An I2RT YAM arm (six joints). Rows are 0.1 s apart.
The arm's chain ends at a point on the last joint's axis. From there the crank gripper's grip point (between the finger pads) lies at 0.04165 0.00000 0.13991 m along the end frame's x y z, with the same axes.
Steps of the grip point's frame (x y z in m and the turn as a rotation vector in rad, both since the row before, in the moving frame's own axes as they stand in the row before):
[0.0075, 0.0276, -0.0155, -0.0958, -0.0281, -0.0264]
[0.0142, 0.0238, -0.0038, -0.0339, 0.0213, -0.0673]
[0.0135, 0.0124, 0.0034, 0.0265, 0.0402, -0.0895]
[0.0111, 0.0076, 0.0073, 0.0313, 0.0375, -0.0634]
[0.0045, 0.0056, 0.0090, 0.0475, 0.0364, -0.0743]
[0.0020, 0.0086, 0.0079, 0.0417, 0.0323, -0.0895]
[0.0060, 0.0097, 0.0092, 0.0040, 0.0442, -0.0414]
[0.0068, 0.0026, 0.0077, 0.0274, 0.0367, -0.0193]
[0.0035, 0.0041, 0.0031, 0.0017, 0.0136, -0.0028]
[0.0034, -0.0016, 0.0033, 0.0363, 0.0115, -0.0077]
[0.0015, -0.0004, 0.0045, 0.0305, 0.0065, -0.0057]
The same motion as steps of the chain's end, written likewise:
[0.0113, 0.0152, -0.0160, -0.0958, -0.0281, -0.0264]
[0.0112, 0.0220, -0.0028, -0.0339, 0.0213, -0.0673]
[0.0083, 0.0201, 0.0053, 0.0265, 0.0402, -0.0895]
[0.0061, 0.0148, 0.0091, 0.0313, 0.0375, -0.0634]
[-0.0002, 0.0155, 0.0108, 0.0475, 0.0364, -0.0743]
[-0.0021, 0.0183, 0.0095, 0.0417, 0.0323, -0.0895]
[-0.0001, 0.0121, 0.0112, 0.0040, 0.0442, -0.0414]
[0.0017, 0.0073, 0.0094, 0.0274, 0.0367, -0.0193]
[0.0016, 0.0045, 0.0037, 0.0017, 0.0136, -0.0028]
[0.0018, 0.0038, 0.0039, 0.0363, 0.0115, -0.0077]
[0.0006, 0.0041, 0.0048, 0.0305, 0.0065, -0.0057]

